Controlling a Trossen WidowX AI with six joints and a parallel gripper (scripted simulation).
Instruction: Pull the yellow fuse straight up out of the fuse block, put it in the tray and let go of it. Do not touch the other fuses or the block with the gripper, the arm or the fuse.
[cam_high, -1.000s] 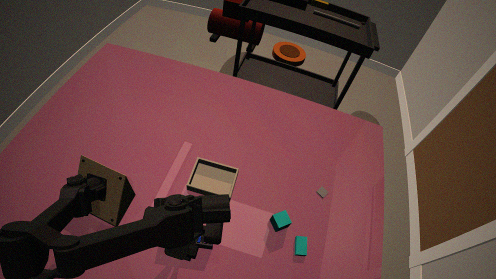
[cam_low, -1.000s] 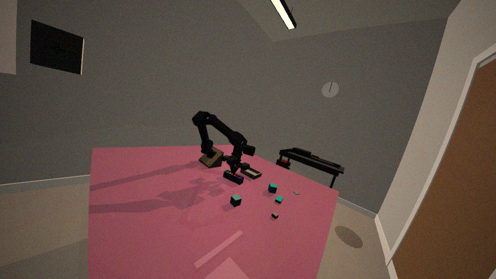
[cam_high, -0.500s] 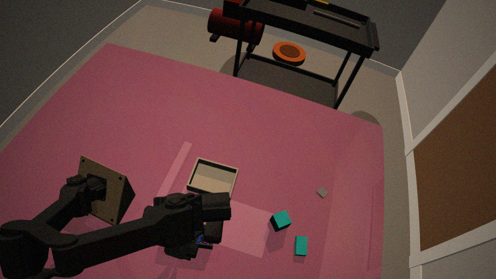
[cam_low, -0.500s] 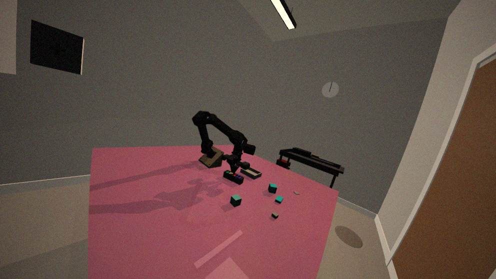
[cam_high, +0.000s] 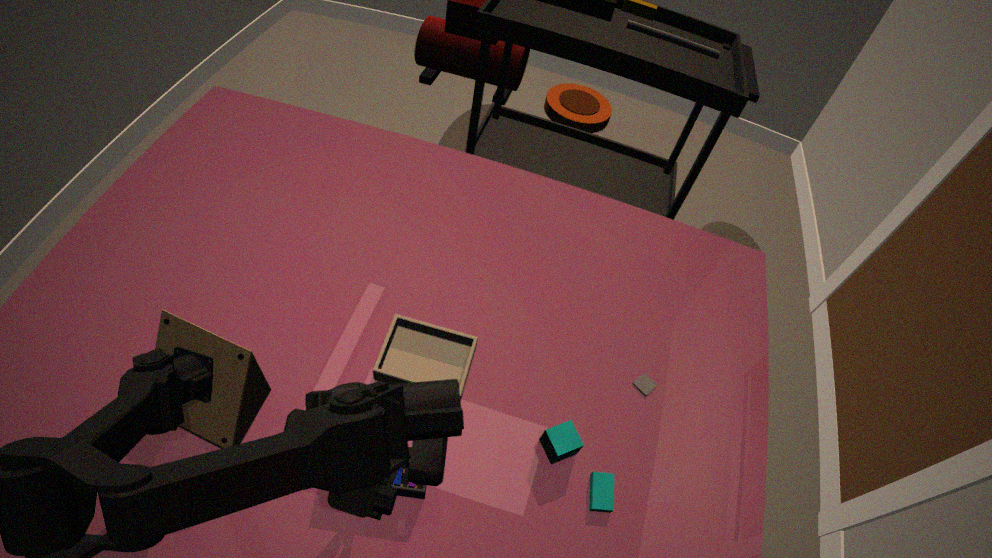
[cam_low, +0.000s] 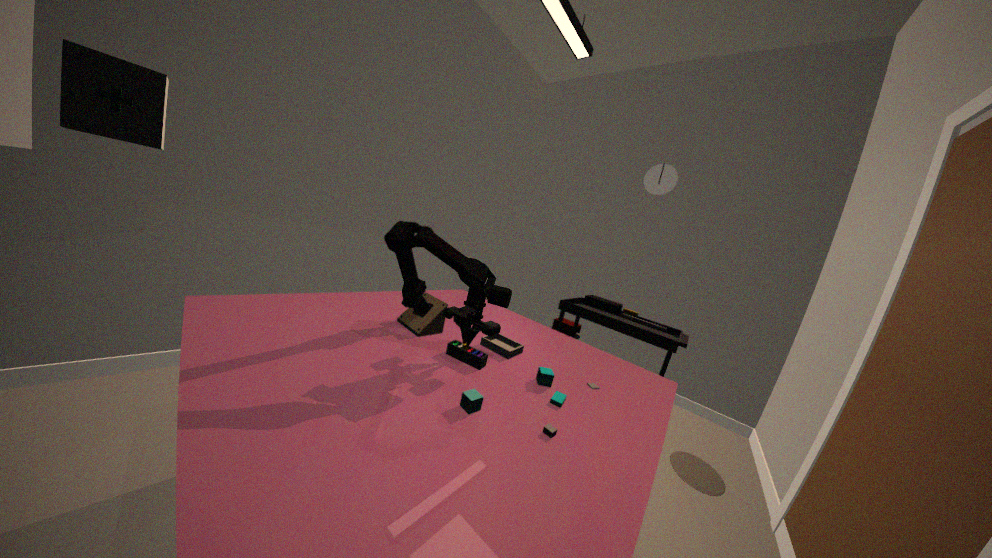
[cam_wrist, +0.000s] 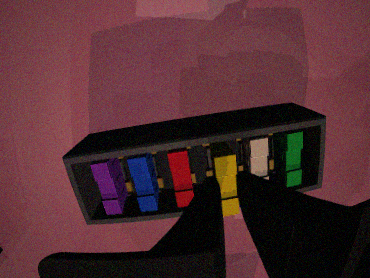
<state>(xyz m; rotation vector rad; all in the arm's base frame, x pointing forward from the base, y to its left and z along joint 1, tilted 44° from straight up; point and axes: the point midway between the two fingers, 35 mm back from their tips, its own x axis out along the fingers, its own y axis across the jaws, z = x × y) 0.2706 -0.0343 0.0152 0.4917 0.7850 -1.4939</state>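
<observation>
My gripper tip is now 190 mm to the right of the beige tray, 50 mm above it and 20 mm short of it. Also, from my gripper tip: teal cube: 180 mm ahead, 160 mm to the right, 30 mm below; grey tile: 360 mm ahead, 250 mm to the left, 50 mm below; yellow fuse: 10 mm below.
</observation>
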